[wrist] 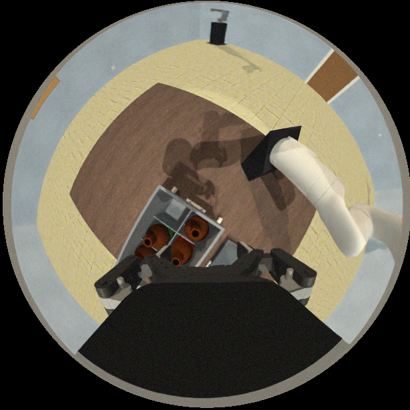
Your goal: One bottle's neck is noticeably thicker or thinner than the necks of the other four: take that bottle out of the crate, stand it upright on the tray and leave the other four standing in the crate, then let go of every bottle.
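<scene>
The grey divided crate stands in the lower left of the wrist view. Brown bottles stand in it: one in the compartment near the crate's corner, one over a red floor, one over a green floor, and one partly hidden at the lower left. A fifth bottle does not show. Neck thicknesses are hard to compare at this slant. Part of a blue-grey surface, apparently the tray, shows right of the crate. My gripper is open, with nothing between its fingers; its fingertips appear over the crate's right side and the tray.
The brown table extends beyond the crate, with arm shadows on it. The white arm rises from a black base plate at the right. Small pale fittings stick out from the crate's outer wall. The gripper body hides the near area.
</scene>
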